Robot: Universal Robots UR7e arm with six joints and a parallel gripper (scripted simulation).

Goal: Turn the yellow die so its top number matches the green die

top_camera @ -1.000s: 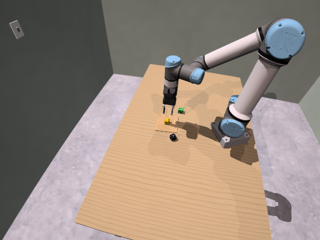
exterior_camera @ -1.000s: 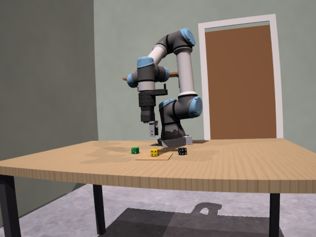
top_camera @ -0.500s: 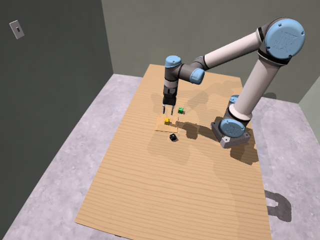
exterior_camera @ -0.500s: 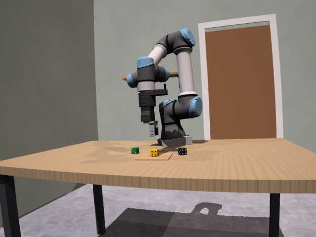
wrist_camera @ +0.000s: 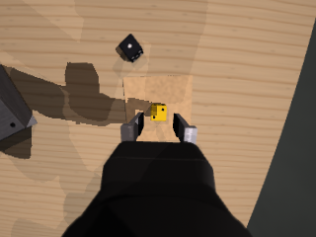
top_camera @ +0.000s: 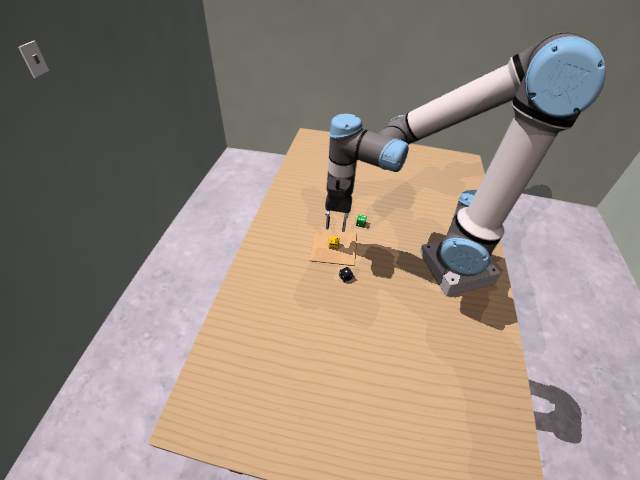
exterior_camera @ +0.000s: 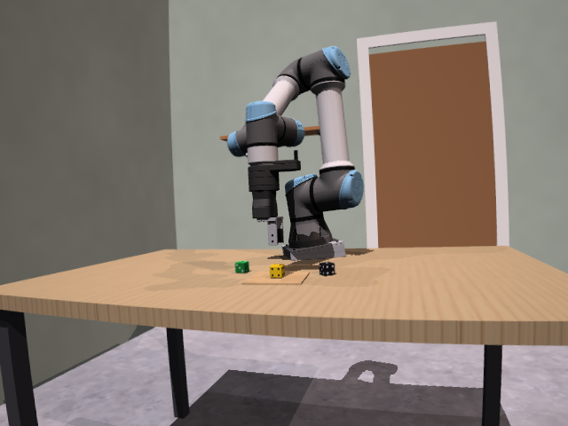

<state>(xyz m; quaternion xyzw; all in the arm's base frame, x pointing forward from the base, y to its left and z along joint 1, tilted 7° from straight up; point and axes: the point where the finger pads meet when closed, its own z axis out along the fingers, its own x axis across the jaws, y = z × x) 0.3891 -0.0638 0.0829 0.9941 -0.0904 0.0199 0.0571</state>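
Right now the yellow die is 80 mm below my hand. Also, from my hand: tan mat: 100 mm below; then green die: 110 mm to the right, 100 mm behind, 90 mm below; then black die: 120 mm to the left, 90 mm below, 30 mm behind.
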